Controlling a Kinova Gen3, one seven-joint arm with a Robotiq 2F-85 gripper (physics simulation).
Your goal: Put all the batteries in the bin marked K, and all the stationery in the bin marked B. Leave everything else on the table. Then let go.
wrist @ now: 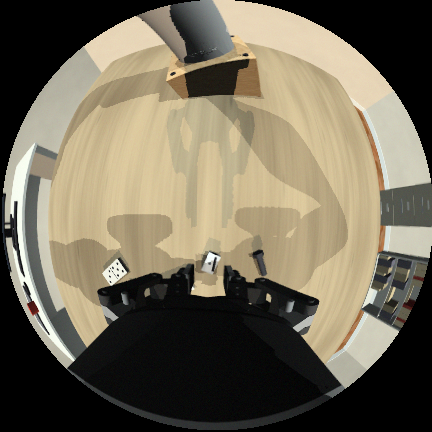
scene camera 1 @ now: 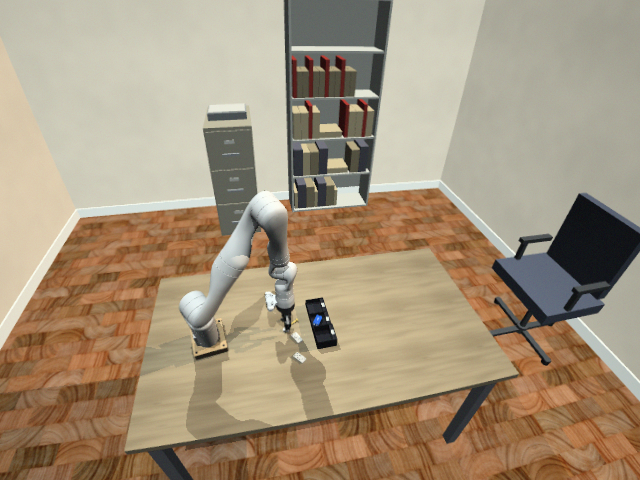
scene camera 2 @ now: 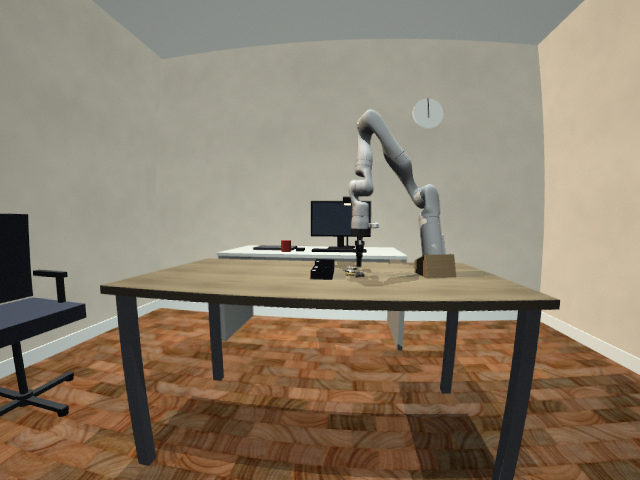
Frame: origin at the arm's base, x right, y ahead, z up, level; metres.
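Seen in the pictures: gripper, fingertip midpoint: (wrist: pixel 208 272) (scene camera 1: pixel 287 325) (scene camera 2: pixel 358 266); arm's base at its link origin: (wrist: pixel 205 50) (scene camera 1: pixel 208 336) (scene camera 2: pixel 433 257).
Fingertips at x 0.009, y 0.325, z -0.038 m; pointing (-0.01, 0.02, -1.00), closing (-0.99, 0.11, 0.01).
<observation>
Offsets run from my fingertips to a thing's top centre.
My gripper (scene camera 1: pixel 286 327) (scene camera 2: pixel 358 265) (wrist: pixel 208 272) points down low over the table, its fingers part-way open with nothing between them. A small silvery-white sharpener-like piece with a dark strip @(dx -0.002, dy -0.004, dz -0.022 m) (wrist: pixel 211 262) lies just beyond the fingertips, in line with the gap, in the wrist view. A blue battery @(dx -0.002, dy +0.139, dz -0.009 m) (scene camera 1: pixel 317 320) lies in the middle compartment of the black three-part bin tray @(dx +0.006, dy +0.149, dz +0.013 m) (scene camera 1: pixel 326 343) (scene camera 2: pixel 321 275), right of my gripper in scene camera 1. The bin letters are too small to read. A thin yellow piece @(dx -0.035, dy +0.041, dz -0.020 m) (scene camera 1: pixel 295 321) lies between gripper and tray; the fingers hide it in the wrist view.
A white domino @(dx +0.050, dy +0.030, dz -0.027 m) (scene camera 1: pixel 296 337) lies close to my gripper, and another domino @(dx +0.147, dy +0.015, dz -0.027 m) (scene camera 1: pixel 299 357) (wrist: pixel 115 271) lies farther towards the table's front in scene camera 1. A dark bolt @(dx -0.067, dy +0.005, dz -0.020 m) (wrist: pixel 259 263) lies right of the fingers in the wrist view. The arm's wooden base block (scene camera 1: pixel 209 349) (wrist: pixel 247 80) stands on the table.
</observation>
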